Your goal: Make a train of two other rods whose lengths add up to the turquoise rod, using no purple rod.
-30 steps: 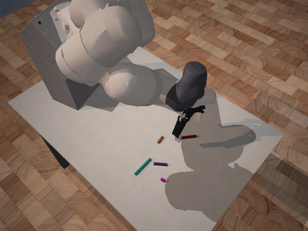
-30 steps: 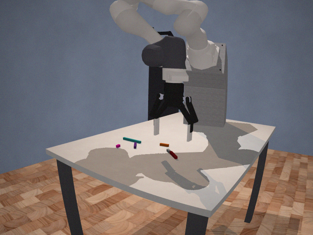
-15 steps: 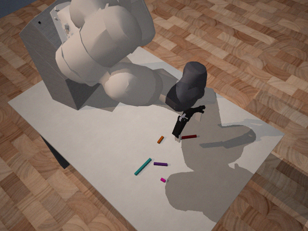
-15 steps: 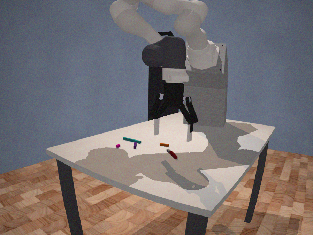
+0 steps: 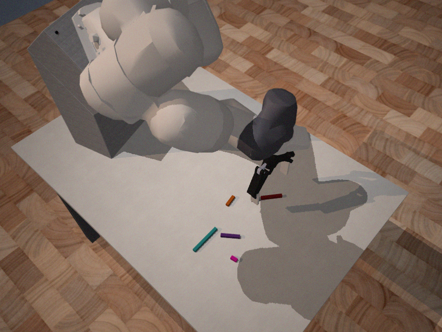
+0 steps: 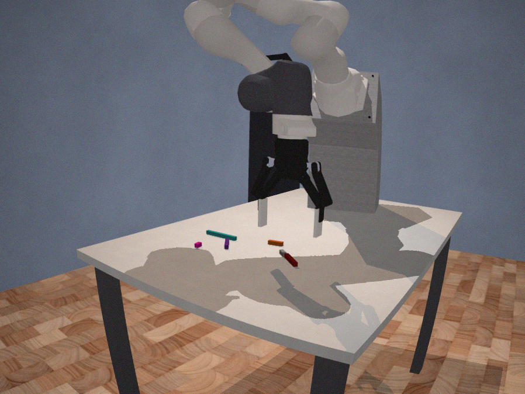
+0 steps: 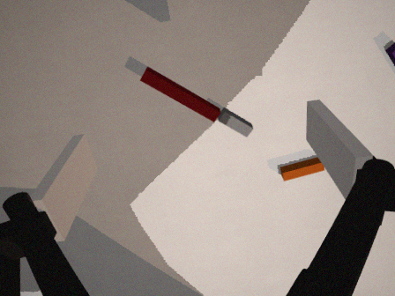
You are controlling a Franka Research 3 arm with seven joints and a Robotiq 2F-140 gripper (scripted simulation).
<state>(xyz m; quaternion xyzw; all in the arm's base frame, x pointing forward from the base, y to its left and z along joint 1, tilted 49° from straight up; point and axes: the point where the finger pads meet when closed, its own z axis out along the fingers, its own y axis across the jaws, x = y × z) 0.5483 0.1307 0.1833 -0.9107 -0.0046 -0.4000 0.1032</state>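
My gripper is now 10 mm to the right of the red rod and 80 mm above it. The rest, counted from my hand: purple rod 20 mm ahead, 180 mm to the right, 80 mm below; grey rod 20 mm behind, 30 mm to the right, 80 mm below; orange rod 70 mm behind, 100 mm to the right, 80 mm below.
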